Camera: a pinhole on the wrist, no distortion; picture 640 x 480 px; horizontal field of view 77.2 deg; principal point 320.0 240.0 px. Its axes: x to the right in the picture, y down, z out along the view. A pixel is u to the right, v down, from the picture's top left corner.
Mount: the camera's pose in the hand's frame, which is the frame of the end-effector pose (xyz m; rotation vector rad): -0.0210 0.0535 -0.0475 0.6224 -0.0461 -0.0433
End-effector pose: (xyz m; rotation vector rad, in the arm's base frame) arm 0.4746 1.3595 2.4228 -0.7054 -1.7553 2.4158
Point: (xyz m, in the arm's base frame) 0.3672 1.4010 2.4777
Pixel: outside the picture
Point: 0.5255 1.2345 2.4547
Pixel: 122 410
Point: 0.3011 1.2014 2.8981
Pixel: 327 125
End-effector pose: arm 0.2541 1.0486 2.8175 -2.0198 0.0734 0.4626
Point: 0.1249 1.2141 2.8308
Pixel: 214 299
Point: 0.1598 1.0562 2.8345
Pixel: 34 251
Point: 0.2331 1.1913 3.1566
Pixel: outside the picture
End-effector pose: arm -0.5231 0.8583 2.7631 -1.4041 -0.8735 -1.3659
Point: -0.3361 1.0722 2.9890
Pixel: outside the picture
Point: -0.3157 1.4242 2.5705
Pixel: outside the picture
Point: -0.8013 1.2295 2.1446
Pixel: outside the picture
